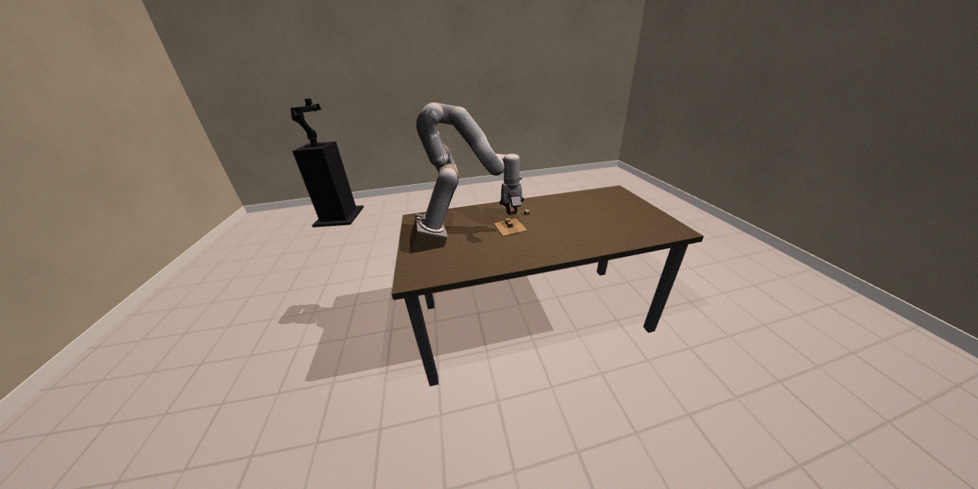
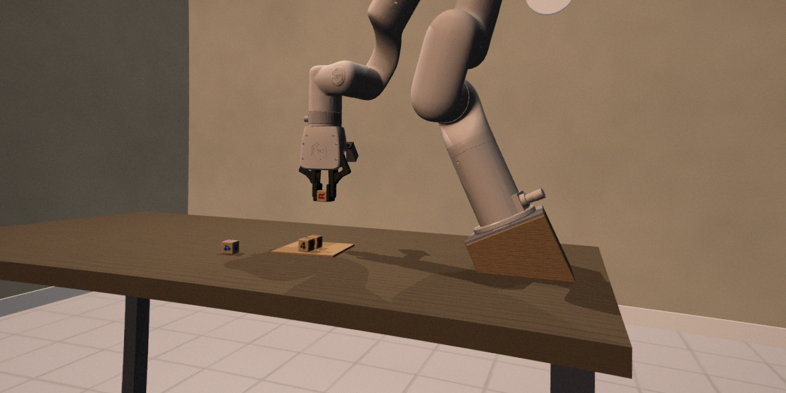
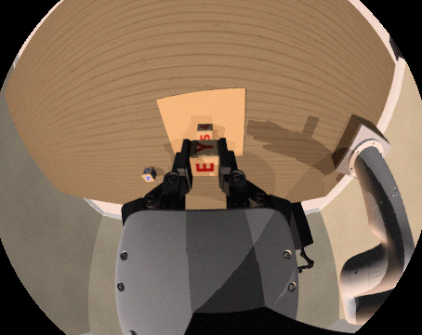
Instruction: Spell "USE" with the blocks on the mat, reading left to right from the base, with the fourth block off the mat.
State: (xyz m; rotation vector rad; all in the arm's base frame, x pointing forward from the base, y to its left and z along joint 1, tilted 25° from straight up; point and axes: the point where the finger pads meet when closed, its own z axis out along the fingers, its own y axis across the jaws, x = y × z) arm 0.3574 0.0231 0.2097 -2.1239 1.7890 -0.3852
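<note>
My hand is 1 cm past the tan mat, 4 cm to the right of it and 12 cm above it.
</note>
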